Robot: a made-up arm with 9 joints. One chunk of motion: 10 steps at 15 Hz.
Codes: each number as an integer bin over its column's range. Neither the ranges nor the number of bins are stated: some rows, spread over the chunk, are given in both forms.
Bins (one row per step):
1: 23 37 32 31 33 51
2: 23 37 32 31 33 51
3: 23 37 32 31 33 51
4: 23 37 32 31 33 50
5: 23 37 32 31 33 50
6: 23 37 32 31 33 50
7: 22 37 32 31 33 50
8: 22 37 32 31 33 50
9: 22 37 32 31 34 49
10: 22 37 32 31 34 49
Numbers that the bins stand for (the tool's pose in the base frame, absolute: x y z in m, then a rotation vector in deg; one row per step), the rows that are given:
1: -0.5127 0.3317 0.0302 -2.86 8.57 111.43
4: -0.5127 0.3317 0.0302 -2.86 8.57 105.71
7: -0.5730 0.3317 0.0302 -2.86 8.57 105.71
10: -0.5730 0.3317 0.0302 -2.86 14.29 100.00
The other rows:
2: -0.5127 0.3317 0.0302 -2.86 8.57 111.43
3: -0.5127 0.3317 0.0302 -2.86 8.57 111.43
5: -0.5127 0.3317 0.0302 -2.86 8.57 105.71
6: -0.5127 0.3317 0.0302 -2.86 8.57 105.71
8: -0.5730 0.3317 0.0302 -2.86 8.57 105.71
9: -0.5730 0.3317 0.0302 -2.86 14.29 100.00

